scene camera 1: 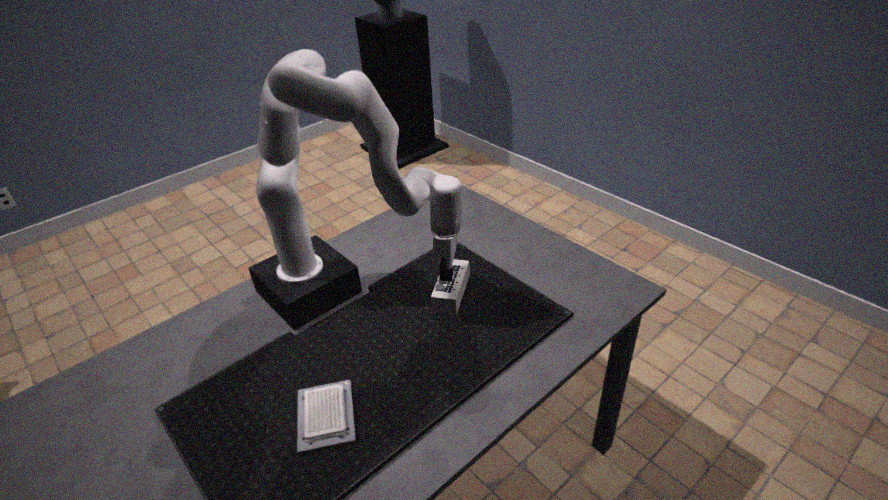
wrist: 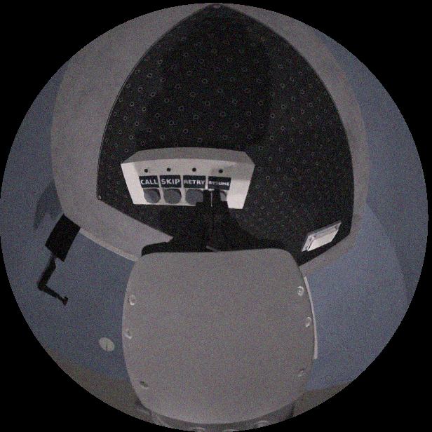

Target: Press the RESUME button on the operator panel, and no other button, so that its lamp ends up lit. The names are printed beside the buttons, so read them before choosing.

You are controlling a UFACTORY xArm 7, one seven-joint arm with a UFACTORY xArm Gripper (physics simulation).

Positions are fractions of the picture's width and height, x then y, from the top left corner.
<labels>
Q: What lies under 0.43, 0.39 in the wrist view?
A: An operator panel.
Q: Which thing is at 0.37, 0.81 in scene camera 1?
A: A pale ribbed block.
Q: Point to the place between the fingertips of the gripper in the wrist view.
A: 0.49, 0.46
</labels>
